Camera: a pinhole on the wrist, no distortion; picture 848 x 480 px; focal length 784.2 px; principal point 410.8 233.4 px. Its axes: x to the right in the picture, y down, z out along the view. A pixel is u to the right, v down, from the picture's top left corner.
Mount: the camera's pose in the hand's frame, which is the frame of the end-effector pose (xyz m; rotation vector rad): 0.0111 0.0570 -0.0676 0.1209 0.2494 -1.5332
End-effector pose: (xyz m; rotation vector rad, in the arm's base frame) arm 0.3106 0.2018 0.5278 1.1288 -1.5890 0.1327
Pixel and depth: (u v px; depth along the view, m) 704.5 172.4 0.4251
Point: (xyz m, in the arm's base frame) 0.2357 -0.1034 0.3369
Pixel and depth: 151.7 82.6 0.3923
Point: 0.0006 0.0552 0.4136
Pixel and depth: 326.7 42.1 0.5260
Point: -0.0105 -0.0486 0.2905
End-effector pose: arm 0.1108 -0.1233 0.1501 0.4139 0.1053 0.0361
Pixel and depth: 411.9 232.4 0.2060
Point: 0.1532 -0.1664 0.2710
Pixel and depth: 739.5 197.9 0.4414
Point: 0.1805 -0.4557 0.3452
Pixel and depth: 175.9 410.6 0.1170
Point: 0.1620 -0.0821 0.2191
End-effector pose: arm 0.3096 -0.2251 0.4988 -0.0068 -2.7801 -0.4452
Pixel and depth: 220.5 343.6 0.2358
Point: 0.1990 -0.1196 0.3823
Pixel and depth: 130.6 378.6 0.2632
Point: 0.1736 -0.0815 0.3663
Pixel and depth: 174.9 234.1 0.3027
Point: 0.2023 -0.0801 0.3107
